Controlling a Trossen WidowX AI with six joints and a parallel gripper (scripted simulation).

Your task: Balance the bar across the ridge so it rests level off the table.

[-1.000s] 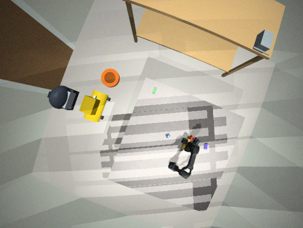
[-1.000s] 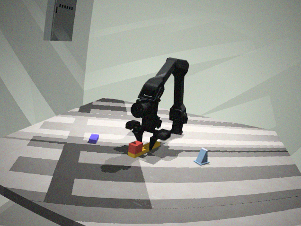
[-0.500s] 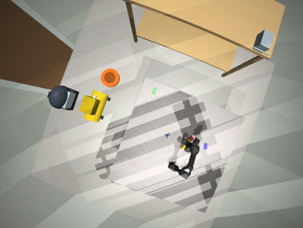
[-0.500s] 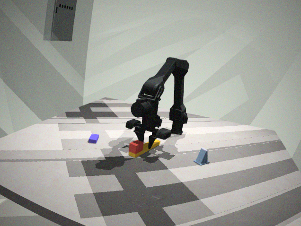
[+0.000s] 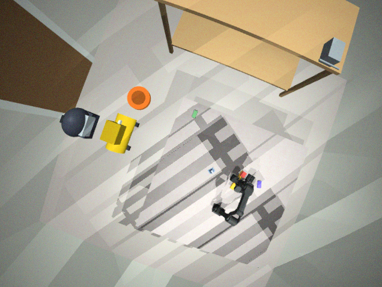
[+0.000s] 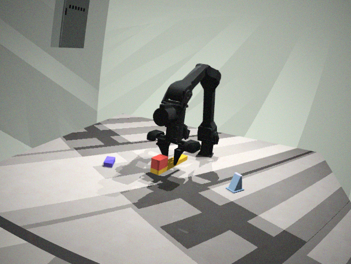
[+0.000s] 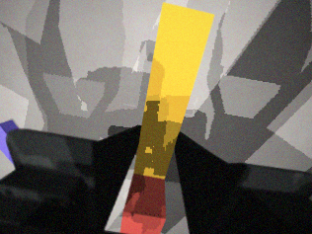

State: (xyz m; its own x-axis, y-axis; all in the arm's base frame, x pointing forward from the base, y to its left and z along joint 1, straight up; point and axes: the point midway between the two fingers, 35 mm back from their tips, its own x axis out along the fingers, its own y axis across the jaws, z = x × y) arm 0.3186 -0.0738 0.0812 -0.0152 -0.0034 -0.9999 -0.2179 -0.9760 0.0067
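The ridge lies 240 mm to the left of my gripper tip, 10 mm behind it and 10 mm above it. Round my gripper tip: small purple block (230 mm to the right, 40 mm below, 30 mm ahead); small green block (570 mm to the left, 420 mm ahead, 40 mm below).
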